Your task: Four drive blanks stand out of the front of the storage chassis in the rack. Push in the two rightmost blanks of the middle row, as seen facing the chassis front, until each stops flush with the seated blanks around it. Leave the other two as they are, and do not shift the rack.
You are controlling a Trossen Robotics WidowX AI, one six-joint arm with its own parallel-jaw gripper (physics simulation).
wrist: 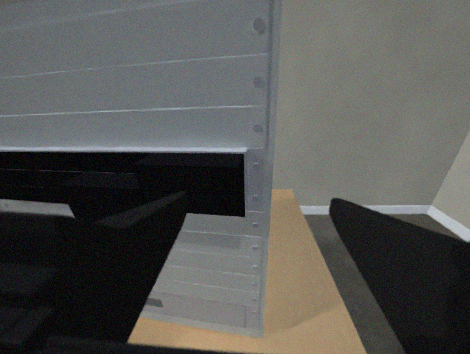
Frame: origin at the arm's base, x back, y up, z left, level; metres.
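Seen in the pictures: gripper, fingertip midpoint: [258,201].
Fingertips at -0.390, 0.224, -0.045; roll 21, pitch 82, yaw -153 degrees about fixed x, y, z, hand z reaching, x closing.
Observation:
Offsets run from my fingertips to a thing's top centre, as dx, dy, dz. "pt": to the spot under its first point. Level surfaces: height alone.
The black storage chassis {pt -0.084, -0.012, +0.287} [50,161] sits in the pale grey rack [268,125], at the left middle of the wrist view. A dark block {pt -0.052, -0.021, +0.044} [215,187] at its right end and another dark block [100,180] left of it look like drive blanks standing out, but the black faces blend together. How far each stands out, and its row, cannot be told. My gripper [258,201] is open and empty. Its left finger is in front of the chassis and hides its lower left part. Its right finger is to the right of the rack, over the background. Contact cannot be told.
Pale panels [125,90] fill the rack above the chassis, and more panels [215,257] show below it. The rack's right post has a column of round holes. The rack stands on a wooden table top {dy -0.444} [305,285]. Behind are a beige wall [370,100] and dark floor.

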